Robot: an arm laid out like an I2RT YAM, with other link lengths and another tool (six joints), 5 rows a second.
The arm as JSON. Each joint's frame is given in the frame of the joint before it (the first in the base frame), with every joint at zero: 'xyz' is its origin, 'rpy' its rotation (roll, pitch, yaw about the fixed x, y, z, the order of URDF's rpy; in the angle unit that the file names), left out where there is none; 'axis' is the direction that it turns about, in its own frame. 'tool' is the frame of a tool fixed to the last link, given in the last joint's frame.
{
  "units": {
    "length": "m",
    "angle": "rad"
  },
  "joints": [
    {
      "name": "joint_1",
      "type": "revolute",
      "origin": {
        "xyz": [
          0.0,
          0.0,
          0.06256
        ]
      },
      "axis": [
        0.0,
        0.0,
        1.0
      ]
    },
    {
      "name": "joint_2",
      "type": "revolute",
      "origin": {
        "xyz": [
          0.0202,
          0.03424,
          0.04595
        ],
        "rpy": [
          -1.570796,
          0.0,
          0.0
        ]
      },
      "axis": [
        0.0,
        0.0,
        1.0
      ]
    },
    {
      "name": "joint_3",
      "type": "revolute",
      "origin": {
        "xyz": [
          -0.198,
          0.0,
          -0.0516
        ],
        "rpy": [
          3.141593,
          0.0,
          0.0
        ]
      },
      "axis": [
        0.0,
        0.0,
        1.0
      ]
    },
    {
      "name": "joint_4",
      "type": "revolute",
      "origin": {
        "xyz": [
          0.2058,
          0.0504,
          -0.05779
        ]
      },
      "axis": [
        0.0,
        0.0,
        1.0
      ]
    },
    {
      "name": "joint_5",
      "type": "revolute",
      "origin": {
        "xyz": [
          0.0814,
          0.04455,
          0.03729
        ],
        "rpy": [
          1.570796,
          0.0,
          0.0
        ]
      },
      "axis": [
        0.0,
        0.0,
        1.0
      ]
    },
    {
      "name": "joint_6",
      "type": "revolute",
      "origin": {
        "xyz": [
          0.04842,
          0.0,
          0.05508
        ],
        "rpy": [
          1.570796,
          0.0,
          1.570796
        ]
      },
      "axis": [
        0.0,
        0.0,
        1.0
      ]
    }
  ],
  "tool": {
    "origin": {
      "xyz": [
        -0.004,
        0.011,
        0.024
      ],
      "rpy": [
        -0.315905,
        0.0,
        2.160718
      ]
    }
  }
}
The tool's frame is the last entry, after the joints.
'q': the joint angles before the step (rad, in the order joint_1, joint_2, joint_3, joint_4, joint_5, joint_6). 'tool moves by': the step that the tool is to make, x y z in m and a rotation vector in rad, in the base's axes. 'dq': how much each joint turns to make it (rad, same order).
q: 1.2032, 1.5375, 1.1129, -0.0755, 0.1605, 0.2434
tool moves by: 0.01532, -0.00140, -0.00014, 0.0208, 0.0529, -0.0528
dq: -0.0483, 0.0251, 0.0281, -0.0117, -0.0236, 0.0525
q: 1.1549, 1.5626, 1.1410, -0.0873, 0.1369, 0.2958
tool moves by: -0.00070, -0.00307, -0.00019, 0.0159, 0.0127, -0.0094
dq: -0.0029, -0.0182, -0.0234, 0.0120, -0.0030, 0.0191
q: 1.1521, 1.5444, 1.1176, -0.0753, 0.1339, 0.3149
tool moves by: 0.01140, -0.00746, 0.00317, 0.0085, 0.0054, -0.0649
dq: -0.0347, -0.0136, -0.0001, -0.0113, 0.0225, 0.0222
